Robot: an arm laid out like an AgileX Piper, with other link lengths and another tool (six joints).
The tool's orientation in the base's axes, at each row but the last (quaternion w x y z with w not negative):
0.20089, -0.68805, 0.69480, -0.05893
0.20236, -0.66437, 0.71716, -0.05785
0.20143, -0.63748, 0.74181, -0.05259
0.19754, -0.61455, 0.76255, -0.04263
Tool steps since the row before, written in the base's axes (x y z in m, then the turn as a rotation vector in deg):
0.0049, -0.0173, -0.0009, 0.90, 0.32, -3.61
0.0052, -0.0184, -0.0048, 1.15, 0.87, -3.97
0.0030, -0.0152, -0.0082, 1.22, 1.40, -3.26
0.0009, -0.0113, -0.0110, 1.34, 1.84, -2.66
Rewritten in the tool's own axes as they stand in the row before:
0.0173, -0.0050, -0.0008, 0.43, 0.47, 3.68
0.0188, -0.0052, 0.0029, -0.04, 0.42, 4.20
0.0163, -0.0028, 0.0059, -0.73, 0.22, 3.67
0.0134, -0.0002, 0.0084, -1.32, 0.03, 3.24

